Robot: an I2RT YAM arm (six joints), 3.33 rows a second.
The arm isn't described. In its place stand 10 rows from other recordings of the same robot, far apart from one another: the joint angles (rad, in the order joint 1, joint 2, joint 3, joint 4, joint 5, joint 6), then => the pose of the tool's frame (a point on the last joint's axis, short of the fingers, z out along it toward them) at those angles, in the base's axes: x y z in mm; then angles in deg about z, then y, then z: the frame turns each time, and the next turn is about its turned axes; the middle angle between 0 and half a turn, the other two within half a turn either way.
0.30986, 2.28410, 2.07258, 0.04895, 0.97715, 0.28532 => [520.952 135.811 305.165 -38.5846 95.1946 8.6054]
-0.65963, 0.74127, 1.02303, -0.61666, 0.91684, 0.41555 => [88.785 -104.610 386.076 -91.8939 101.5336 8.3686]
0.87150, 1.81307, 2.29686, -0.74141, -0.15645, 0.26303 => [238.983 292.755 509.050 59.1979 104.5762 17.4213]
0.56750, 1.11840, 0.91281, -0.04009, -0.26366, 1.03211 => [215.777 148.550 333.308 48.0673 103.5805 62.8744]
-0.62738, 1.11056, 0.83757, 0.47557, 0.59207, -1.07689 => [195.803 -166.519 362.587 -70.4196 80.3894 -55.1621]
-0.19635, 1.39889, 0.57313, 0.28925, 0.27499, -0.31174 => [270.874 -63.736 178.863 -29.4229 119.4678 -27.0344]
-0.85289, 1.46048, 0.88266, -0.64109, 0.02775, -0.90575 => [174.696 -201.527 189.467 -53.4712 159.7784 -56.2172]
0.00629, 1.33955, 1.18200, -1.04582, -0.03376, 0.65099 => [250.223 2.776 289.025 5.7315 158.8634 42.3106]
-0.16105, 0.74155, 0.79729, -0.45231, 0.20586, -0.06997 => [163.668 -33.961 323.328 -21.9835 112.2161 -8.9014]
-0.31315, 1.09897, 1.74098, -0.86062, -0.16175, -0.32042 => [160.488 -45.940 519.749 -8.4527 102.3593 -16.3097]
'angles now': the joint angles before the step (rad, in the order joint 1, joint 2, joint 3, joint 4, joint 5, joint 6). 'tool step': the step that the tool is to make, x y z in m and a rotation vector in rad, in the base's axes. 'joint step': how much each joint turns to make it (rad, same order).
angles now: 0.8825 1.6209 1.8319 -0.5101 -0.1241 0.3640
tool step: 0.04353 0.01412 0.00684 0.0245 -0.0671 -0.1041
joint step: -0.0562 0.1525 0.1772 0.0358 0.0553 -0.0206
